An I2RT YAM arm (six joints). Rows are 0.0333 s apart.
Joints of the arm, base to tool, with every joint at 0 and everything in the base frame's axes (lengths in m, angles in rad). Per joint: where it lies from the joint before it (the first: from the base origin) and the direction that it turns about. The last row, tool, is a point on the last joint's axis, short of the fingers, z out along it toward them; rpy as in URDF.
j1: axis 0 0 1 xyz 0 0 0.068
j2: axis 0 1 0 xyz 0.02 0.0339 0.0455
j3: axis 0 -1 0 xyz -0.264 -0.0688 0
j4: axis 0 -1 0 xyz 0.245 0.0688 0.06
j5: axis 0 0 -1 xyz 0.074 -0.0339 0.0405
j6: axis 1 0 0 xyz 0.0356 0 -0.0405
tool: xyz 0 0 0 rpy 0 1.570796 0
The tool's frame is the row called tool.
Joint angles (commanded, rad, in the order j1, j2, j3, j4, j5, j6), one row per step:
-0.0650, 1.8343, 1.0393, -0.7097, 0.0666, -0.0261
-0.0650, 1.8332, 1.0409, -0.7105, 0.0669, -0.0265
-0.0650, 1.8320, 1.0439, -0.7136, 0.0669, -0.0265
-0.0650, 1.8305, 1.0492, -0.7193, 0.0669, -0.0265
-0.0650, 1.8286, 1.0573, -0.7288, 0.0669, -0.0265
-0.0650, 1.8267, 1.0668, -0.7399, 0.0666, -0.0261
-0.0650, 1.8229, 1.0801, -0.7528, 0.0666, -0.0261
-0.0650, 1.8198, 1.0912, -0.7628, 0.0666, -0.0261
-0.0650, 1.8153, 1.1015, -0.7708, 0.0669, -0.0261
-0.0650, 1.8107, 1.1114, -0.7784, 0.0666, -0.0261
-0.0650, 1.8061, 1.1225, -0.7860, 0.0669, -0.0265
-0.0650, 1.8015, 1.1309, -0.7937, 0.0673, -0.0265
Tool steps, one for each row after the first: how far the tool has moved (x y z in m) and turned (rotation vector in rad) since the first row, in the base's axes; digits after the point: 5 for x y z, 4 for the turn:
0.00028, -0.00003, 0.00067, -0.0004, -0.0018, 0.0004
0.00065, -0.00005, 0.00166, -0.0005, -0.0029, 0.0004
0.00128, -0.00009, 0.00324, -0.0006, -0.0040, 0.0004
0.00213, -0.00015, 0.00554, -0.0006, -0.0045, 0.0004
0.00312, -0.00020, 0.00816, -0.0003, -0.0049, 0.0000
0.00472, -0.00031, 0.01221, -0.0006, -0.0091, 0.0000
0.00608, -0.00040, 0.01559, -0.0009, -0.0133, 0.0000
0.00740, -0.00049, 0.01926, -0.0016, -0.0200, 0.0000
0.00861, -0.00056, 0.02288, -0.0018, -0.0269, 0.0000
0.01004, -0.00066, 0.02682, -0.0026, -0.0350, 0.0004
0.01082, -0.00073, 0.03013, -0.0034, -0.0402, 0.0003

